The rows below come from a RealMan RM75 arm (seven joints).
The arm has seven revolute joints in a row. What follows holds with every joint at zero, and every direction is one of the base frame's.
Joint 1 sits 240.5 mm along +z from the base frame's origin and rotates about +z.
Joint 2 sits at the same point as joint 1 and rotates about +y.
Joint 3 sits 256 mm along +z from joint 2 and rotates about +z.
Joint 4 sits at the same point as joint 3 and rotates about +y.
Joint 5 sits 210 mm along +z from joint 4 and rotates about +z.
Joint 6 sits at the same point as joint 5 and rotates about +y.
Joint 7 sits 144 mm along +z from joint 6 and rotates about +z.
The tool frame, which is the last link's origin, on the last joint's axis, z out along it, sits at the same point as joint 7; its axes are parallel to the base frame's.
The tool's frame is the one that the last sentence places.
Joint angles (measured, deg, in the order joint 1, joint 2, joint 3, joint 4, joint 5, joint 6, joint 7), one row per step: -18.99, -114.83, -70.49, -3.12, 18.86, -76.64, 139.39; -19.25, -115.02, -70.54, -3.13, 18.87, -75.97, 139.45; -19.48, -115.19, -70.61, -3.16, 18.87, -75.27, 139.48; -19.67, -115.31, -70.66, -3.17, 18.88, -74.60, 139.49; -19.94, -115.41, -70.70, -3.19, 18.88, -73.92, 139.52; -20.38, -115.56, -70.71, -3.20, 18.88, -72.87, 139.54; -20.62, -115.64, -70.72, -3.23, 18.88, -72.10, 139.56
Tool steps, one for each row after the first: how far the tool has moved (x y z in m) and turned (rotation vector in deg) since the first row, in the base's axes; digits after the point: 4 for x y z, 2 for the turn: 0.0005, 0.0017, -0.0018, -0.07, 0.31, 0.19; 0.0008, 0.0033, -0.0034, -0.11, 0.62, 0.45; 0.0006, 0.0046, -0.0046, -0.18, 0.96, 0.74; 0.0007, 0.0065, -0.0058, -0.22, 1.33, 0.94; 0.0010, 0.0093, -0.0076, -0.35, 1.92, 1.24; 0.0007, 0.0110, -0.0086, -0.42, 2.38, 1.52
